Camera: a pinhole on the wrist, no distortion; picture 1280 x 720 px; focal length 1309.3 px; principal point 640.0 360.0 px. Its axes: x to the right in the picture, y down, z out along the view. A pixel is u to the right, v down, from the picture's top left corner.
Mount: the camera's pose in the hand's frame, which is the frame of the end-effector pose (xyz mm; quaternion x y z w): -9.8 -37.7 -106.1 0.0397 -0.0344 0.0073 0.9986
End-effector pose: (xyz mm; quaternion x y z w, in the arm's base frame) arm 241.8 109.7 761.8 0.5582 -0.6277 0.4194 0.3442
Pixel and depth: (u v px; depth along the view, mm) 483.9 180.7 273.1
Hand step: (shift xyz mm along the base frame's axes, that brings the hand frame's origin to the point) 110.3 -123.6 -106.3
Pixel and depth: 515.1 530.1 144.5
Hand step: 36.5 -21.6 -41.7
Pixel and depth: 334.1 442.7 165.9
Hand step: 51.0 -28.3 -71.6
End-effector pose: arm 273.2 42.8 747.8 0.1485 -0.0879 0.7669 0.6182
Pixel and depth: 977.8 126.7 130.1
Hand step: 68.9 22.1 24.0
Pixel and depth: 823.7 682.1 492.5
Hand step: -0.5 -114.9 384.4
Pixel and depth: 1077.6 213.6 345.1
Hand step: 112.7 21.5 250.4
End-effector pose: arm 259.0 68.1 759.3 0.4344 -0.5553 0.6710 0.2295
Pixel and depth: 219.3 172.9 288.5
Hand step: 200.2 -111.9 -44.4
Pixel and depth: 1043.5 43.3 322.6
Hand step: 145.8 -176.6 135.3
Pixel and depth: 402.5 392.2 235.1
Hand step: 117.0 -92.1 -28.7
